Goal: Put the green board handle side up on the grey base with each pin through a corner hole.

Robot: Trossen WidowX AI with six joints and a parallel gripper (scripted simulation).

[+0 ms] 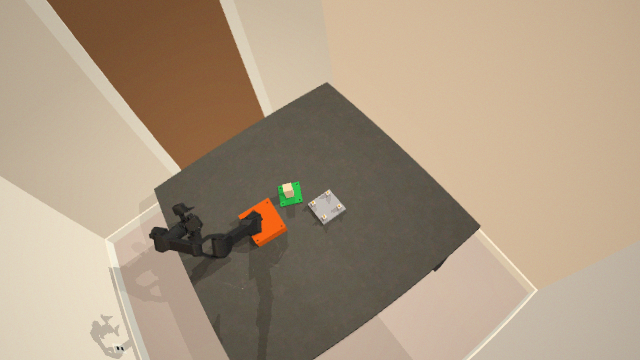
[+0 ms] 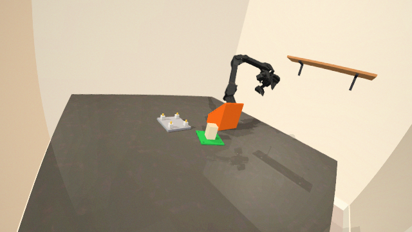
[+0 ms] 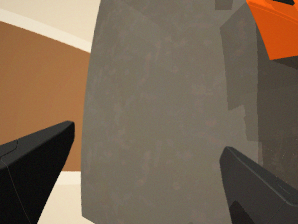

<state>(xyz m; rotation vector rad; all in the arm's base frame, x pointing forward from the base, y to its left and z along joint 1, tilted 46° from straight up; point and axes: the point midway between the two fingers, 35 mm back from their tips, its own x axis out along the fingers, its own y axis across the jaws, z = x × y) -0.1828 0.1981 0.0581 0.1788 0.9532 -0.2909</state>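
The green board lies 410 mm ahead of my gripper tip, 240 mm below it and 60 mm to the right of it. The rest, counted from my gripper tip: grey base (500 mm ahead, 260 mm below, 250 mm to the right).
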